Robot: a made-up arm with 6 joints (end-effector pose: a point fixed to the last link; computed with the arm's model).
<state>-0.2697 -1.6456 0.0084 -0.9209 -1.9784 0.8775</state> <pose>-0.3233 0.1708 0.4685 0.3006 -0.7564 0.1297 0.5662</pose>
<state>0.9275 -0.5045 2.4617 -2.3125 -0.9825 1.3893</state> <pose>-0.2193 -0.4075 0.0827 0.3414 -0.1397 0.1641 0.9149</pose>
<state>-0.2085 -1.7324 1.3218 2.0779 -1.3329 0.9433</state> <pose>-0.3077 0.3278 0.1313 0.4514 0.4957 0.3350 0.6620</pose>
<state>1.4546 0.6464 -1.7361 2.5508 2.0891 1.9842</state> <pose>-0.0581 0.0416 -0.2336 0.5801 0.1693 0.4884 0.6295</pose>
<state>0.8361 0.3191 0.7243 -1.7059 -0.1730 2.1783</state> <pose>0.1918 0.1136 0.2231 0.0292 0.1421 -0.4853 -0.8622</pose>
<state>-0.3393 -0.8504 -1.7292 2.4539 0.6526 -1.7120</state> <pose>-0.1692 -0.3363 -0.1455 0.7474 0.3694 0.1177 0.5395</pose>
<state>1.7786 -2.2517 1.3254 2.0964 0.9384 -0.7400</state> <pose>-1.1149 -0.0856 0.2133 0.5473 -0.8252 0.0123 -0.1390</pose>
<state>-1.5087 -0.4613 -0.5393 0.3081 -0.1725 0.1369</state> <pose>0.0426 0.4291 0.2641 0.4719 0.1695 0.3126 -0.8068</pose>
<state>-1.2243 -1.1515 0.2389 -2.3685 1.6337 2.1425</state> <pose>-0.1248 0.2902 0.1374 0.9021 -0.1759 -0.0493 -0.3909</pose>
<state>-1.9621 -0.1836 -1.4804 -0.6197 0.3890 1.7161</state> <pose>-0.2371 0.1338 -0.1092 0.2074 0.9536 0.2049 0.0749</pose>
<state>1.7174 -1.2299 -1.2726 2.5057 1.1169 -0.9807</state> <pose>0.3144 0.0312 0.1580 0.0092 0.3202 -0.4732 -0.8206</pose>
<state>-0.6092 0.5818 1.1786 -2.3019 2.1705 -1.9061</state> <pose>-0.0739 0.3601 0.4891 0.7993 -0.5236 0.2203 -0.1963</pose>
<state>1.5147 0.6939 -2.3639 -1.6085 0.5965 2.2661</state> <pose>0.1990 0.0120 -0.1980 0.2837 0.2499 -0.9070 0.1856</pose>
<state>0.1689 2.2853 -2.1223 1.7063 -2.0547 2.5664</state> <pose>0.0974 0.5880 -0.2211 0.6731 -0.7395 -0.0073 -0.0033</pose>
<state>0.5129 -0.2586 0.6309 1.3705 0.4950 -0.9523</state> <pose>-0.3561 -0.5771 0.2671 0.5965 -0.5168 -0.4947 0.3640</pose>
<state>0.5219 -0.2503 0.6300 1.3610 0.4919 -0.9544</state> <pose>-0.3405 -0.5832 0.2630 0.5940 -0.5083 -0.5025 0.3691</pose>
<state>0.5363 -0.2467 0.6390 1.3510 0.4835 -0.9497</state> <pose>-0.3293 -0.5893 0.2537 0.5909 -0.5020 -0.5135 0.3676</pose>
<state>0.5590 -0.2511 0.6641 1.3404 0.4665 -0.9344</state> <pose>-0.3254 -0.5956 0.2359 0.5870 -0.4991 -0.5293 0.3551</pose>
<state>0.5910 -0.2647 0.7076 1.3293 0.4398 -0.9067</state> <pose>-0.3288 -0.6018 0.2080 0.5826 -0.4991 -0.5502 0.3297</pose>
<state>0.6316 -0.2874 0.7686 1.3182 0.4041 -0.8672</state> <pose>-0.3372 -0.6069 0.1701 0.5779 -0.5003 -0.5753 0.2913</pose>
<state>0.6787 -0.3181 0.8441 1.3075 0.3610 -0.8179</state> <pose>-0.3474 -0.6094 0.1234 0.5731 -0.5001 -0.6026 0.2413</pose>
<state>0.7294 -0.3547 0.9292 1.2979 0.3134 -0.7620</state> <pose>-0.3559 -0.6080 0.0714 0.5684 -0.4966 -0.6299 0.1831</pose>
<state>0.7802 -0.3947 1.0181 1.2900 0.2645 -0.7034</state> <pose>-0.3607 -0.6018 0.0187 0.5638 -0.4887 -0.6548 0.1209</pose>
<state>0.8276 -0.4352 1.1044 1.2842 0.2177 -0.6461</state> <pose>-0.3616 -0.5914 -0.0300 0.5592 -0.4770 -0.6754 0.0597</pose>
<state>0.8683 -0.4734 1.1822 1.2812 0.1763 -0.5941</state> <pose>-0.3601 -0.5782 -0.0708 0.5547 -0.4637 -0.6909 0.0039</pose>
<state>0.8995 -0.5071 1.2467 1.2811 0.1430 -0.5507</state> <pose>-0.3590 -0.5646 -0.1018 0.5503 -0.4520 -0.7008 -0.0430</pose>
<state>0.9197 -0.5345 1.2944 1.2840 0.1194 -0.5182</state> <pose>-0.3606 -0.5526 -0.1228 0.5463 -0.4445 -0.7055 -0.0789</pose>
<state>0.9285 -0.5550 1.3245 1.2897 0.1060 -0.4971</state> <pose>-0.3667 -0.5432 -0.1348 0.5431 -0.4433 -0.7055 -0.1035</pose>
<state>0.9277 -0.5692 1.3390 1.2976 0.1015 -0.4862</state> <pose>-0.3772 -0.5366 -0.1398 0.5408 -0.4482 -0.7019 -0.1183</pose>
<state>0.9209 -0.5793 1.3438 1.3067 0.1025 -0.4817</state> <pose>-0.3907 -0.5316 -0.1407 0.5390 -0.4568 -0.6962 -0.1269</pose>
